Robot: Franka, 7 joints.
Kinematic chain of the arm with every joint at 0, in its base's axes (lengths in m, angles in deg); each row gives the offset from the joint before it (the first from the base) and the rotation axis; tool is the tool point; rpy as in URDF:
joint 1: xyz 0 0 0.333 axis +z
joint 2: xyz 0 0 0 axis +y
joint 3: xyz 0 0 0.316 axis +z
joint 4: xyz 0.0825 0 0 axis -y
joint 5: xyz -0.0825 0 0.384 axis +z
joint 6: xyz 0 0 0 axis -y
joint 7: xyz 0.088 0 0 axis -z
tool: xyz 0 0 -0.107 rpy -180 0 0
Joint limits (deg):
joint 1: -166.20..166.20
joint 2: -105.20..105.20
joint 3: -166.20..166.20
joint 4: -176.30..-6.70
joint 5: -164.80..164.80
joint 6: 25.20..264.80
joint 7: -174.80..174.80
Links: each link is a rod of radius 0.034 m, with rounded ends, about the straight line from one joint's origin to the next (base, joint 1, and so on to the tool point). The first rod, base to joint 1, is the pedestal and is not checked.
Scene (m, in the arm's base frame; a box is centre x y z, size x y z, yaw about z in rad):
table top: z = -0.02
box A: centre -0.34 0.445 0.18 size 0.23 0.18 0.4 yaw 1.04
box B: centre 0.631 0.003 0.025 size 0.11 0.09 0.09 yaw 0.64
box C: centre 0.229 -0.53 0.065 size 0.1 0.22 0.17 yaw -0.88
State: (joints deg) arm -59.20 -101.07 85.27 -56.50 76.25 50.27 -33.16
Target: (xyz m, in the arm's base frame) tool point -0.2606 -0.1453 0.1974
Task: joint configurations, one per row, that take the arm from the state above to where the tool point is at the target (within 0.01 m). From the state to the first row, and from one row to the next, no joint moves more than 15 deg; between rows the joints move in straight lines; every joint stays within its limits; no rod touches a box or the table.
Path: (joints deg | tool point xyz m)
1: -52.48 -98.55 88.38 -69.61 71.40 47.14 -33.00 | 0.0569 0.6234 0.1434
2: -45.75 -96.02 91.49 -82.72 66.56 44.00 -32.83 | 0.0550 0.5751 0.1551
3: -39.03 -93.50 94.61 -95.82 61.71 40.87 -32.67 | 0.0491 0.5164 0.1597
4: -32.30 -90.97 97.72 -108.93 56.86 37.74 -32.50 | 0.0393 0.4489 0.1610
5: -25.58 -88.45 100.83 -122.04 52.02 34.60 -32.34 | 0.0268 0.3747 0.1629
6: -18.86 -85.93 103.94 -135.15 47.17 31.47 -32.18 | 0.0132 0.2959 0.1690
7: -12.13 -83.40 107.05 -148.25 42.32 28.33 -32.01 | 0.0000 0.2152 0.1824
8: -5.41 -80.88 110.17 -161.36 37.48 25.20 -31.85 | -0.0109 0.1352 0.2049
9: 1.76 -70.14 124.18 -156.12 42.45 25.20 -32.18 | -0.0808 0.1196 0.1641
10: 8.92 -59.40 138.18 -150.88 47.43 25.20 -32.50 | -0.1610 0.0662 0.1430
11: 16.09 -48.66 152.19 -145.64 52.41 25.20 -32.83 | -0.2292 -0.0259 0.1524
12: 23.25 -37.92 166.20 -140.41 57.39 25.20 -33.16 | -0.2606 -0.1453 0.1974

